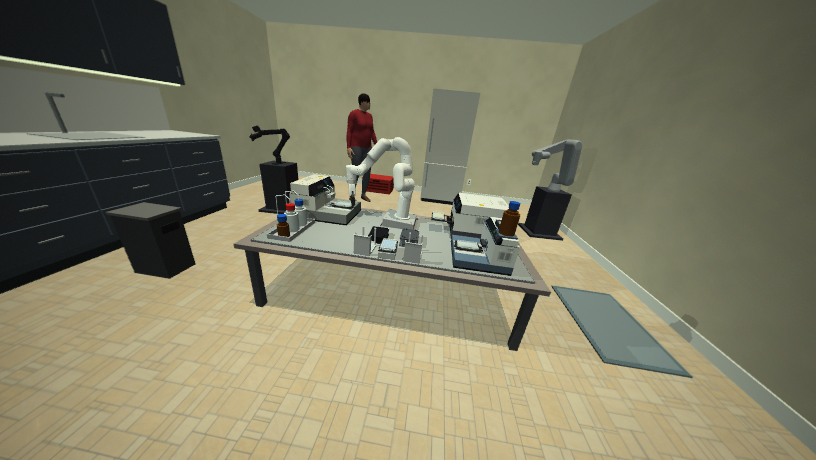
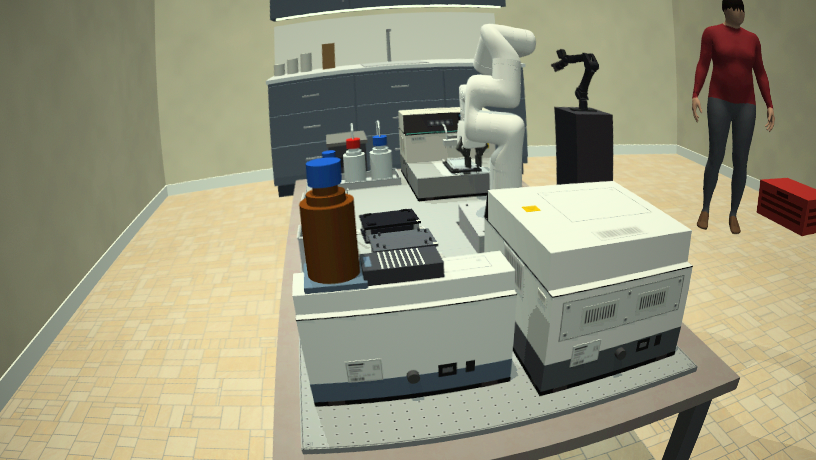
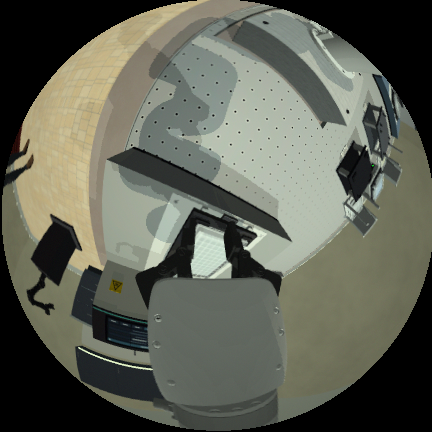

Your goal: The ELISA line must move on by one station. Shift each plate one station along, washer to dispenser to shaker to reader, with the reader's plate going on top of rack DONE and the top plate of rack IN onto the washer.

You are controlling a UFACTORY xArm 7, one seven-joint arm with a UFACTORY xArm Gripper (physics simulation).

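Where they show: gripper, between the fingertips: [image 1: 353,204] [image 2: 473,167] [image 3: 210,227]; arm's base, origin of its link: [image 1: 402,216].
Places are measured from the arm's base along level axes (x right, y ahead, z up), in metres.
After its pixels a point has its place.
Observation:
My gripper [image 1: 351,200] @(x 0.406, y -0.040, z 0.049 m) [image 2: 472,161] @(x 0.406, y -0.040, z 0.049 m) [image 3: 210,227] @(x 0.406, y -0.040, z 0.049 m) is down over the deck of the washer [image 1: 312,190] @(x 0.657, y 0.134, z 0.178 m) [image 2: 427,130] @(x 0.638, y 0.062, z 0.151 m) [image 3: 120,318] @(x 0.619, y -0.144, z 0.148 m) at the table's far left end. Its fingers are shut on the two sides of a white well plate [image 3: 207,252] @(x 0.449, y -0.024, z 0.055 m) [image 2: 458,164] @(x 0.441, y 0.005, z 0.054 m), which sits over the washer's black carrier frame [image 3: 245,233] @(x 0.405, y 0.019, z 0.041 m). I cannot tell whether the plate is lifted off the frame. Across the table stand the dispenser [image 1: 485,254] @(x -0.554, y 0.488, z 0.000 m) [image 2: 399,326] @(x -0.694, y 0.452, z 0.101 m) with a brown bottle [image 1: 509,220] @(x -0.602, y 0.578, z 0.266 m) [image 2: 329,235] @(x -0.664, y 0.542, z 0.254 m), and a white box instrument [image 1: 479,204] @(x -0.541, y 0.161, z 0.216 m) [image 2: 588,228] @(x -0.685, y 0.110, z 0.215 m). A plate [image 1: 388,245] @(x 0.039, y 0.538, z 0.014 m) lies between the racks' posts at the front.
A tray of bottles [image 1: 290,220] @(x 0.707, y 0.382, z 0.035 m) [image 2: 361,162] @(x 0.684, y 0.317, z 0.040 m) stands beside the washer. A small black device [image 1: 378,233] @(x 0.131, y 0.345, z -0.006 m) [image 3: 356,171] @(x 0.152, y 0.259, z -0.006 m) and rack posts [image 1: 361,243] @(x 0.195, y 0.565, z 0.022 m) stand mid-table. A person in red [image 1: 360,134] [image 2: 731,86] stands beyond the table, with two other arms on pedestals nearby.

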